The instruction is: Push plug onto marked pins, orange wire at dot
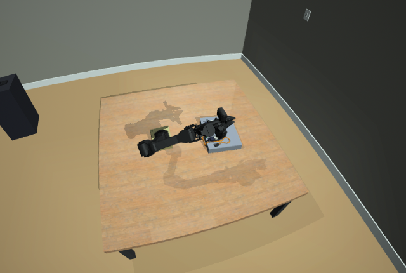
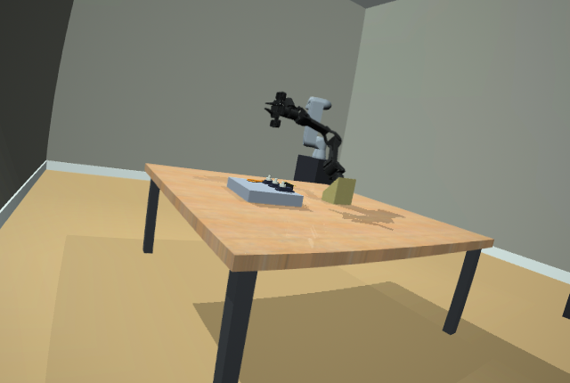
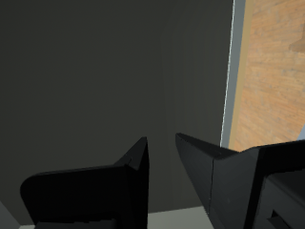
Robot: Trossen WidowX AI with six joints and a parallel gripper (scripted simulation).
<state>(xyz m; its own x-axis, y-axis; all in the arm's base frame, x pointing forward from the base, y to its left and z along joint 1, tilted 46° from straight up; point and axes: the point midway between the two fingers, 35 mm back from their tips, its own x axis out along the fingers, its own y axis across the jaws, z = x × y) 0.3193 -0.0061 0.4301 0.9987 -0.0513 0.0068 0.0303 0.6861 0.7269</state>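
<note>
Right now my gripper tip is 20 mm past the yellow band, 230 mm to the right of it and 340 mm above it. Also, from my gripper tip: grey printed holder (140 mm ahead, 230 mm to the left, 390 mm below).
</note>
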